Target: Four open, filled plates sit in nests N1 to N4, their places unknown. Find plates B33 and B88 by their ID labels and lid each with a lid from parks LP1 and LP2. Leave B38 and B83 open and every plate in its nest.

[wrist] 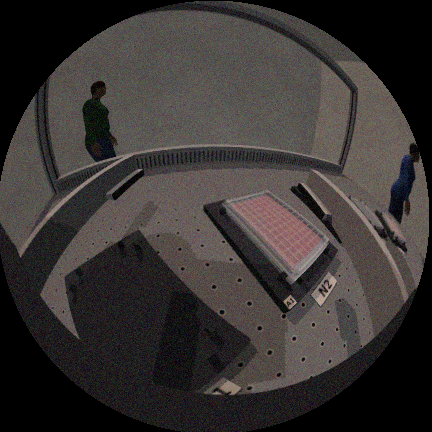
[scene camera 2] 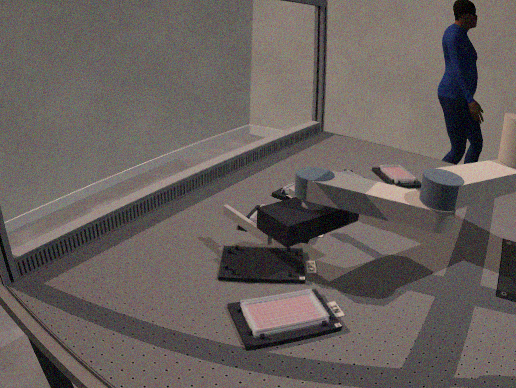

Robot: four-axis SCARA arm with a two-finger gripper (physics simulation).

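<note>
In the wrist view, an uncovered-looking pink plate sits in the nest labelled N2; its ID label is not visible. My gripper is open and empty above the table, with the N2 plate between its fingers' lines, nearer the right finger. The lid park beside N2 is bare. The near plate sits in nest N1, with a clear lid seemingly on it. A far pink plate sits in its nest. The gripper hides N2 in the scene view.
The black gripper body hangs over the row of nests. Part of another nest shows behind the right finger. A slotted rail runs along the table's edge. A person in blue stands beyond the table.
</note>
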